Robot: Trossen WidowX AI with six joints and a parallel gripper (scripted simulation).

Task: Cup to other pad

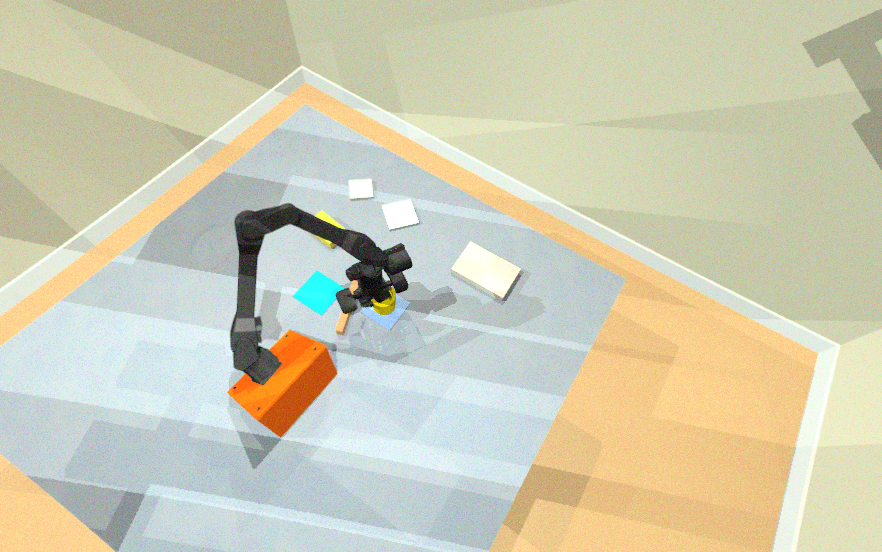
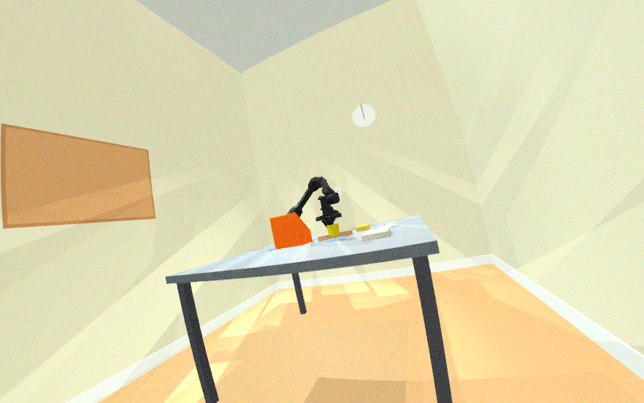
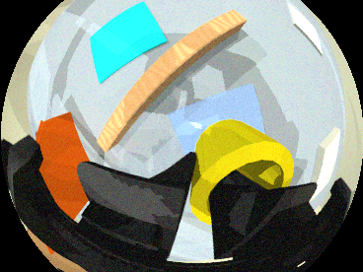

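My gripper tip is 40 mm past the cyan pad, 170 mm to the right of it and 60 mm above it. The rest, counted from my gripper tip: wooden stick (80 mm to the left, 50 mm below); then light blue pad (30 mm ahead, 20 mm to the right, 60 mm below); then yellow cup (20 mm ahead, 20 mm to the right).
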